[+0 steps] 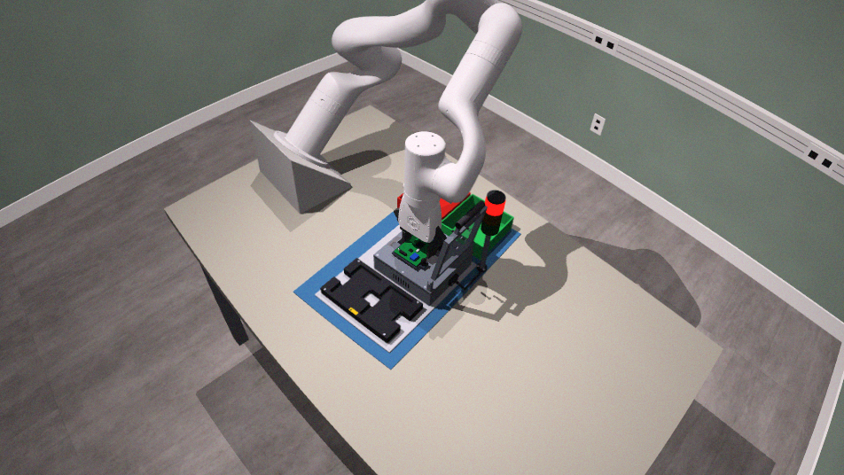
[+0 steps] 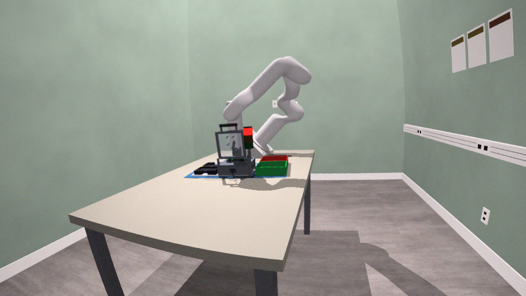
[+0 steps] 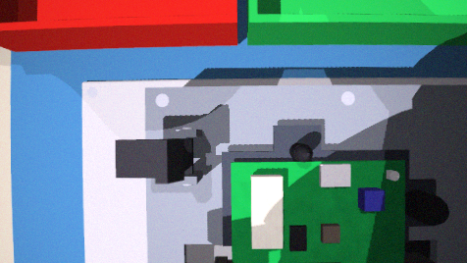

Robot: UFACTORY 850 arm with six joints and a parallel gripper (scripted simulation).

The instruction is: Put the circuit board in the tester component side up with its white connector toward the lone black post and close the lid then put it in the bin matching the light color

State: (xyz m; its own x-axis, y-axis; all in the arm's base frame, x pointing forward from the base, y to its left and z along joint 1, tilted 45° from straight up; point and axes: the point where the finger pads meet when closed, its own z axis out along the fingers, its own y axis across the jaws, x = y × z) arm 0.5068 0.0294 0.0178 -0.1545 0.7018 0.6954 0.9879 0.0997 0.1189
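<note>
Now: the green circuit board 10 mm below my hand. Round my hand: black latch part (70 mm behind, 50 mm to the left, 10 mm above); then green bin (10 mm ahead, 200 mm to the left, 70 mm below); then lid (110 mm ahead, 20 mm to the left, 100 mm above).
</note>
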